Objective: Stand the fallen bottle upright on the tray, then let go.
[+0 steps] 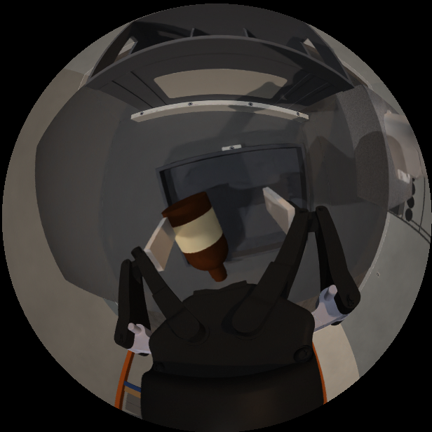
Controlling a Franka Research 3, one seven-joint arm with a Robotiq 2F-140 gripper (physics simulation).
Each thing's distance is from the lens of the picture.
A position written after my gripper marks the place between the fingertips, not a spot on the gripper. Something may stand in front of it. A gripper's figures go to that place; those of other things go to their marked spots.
my gripper [216, 212]: 0.19 m
brown bottle [198, 233]: 0.20 m
